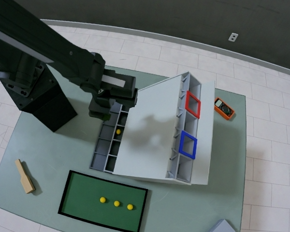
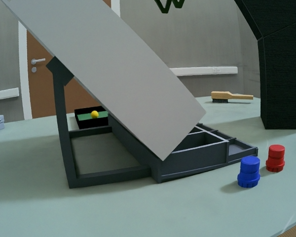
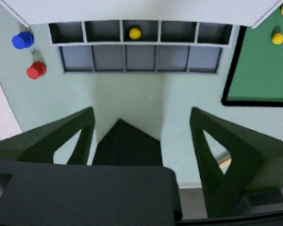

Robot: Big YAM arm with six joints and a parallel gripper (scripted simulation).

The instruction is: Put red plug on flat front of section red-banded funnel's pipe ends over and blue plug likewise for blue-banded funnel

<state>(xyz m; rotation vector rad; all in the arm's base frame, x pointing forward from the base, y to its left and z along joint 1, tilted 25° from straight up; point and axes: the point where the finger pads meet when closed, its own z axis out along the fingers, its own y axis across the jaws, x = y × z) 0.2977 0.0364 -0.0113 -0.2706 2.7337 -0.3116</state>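
The green marble tray is 70 mm ahead of my hand, 320 mm to the right of it and 300 mm below it. Also, from my hand: sloped cover 140 mm ahead, 30 mm to the left, 100 mm below.
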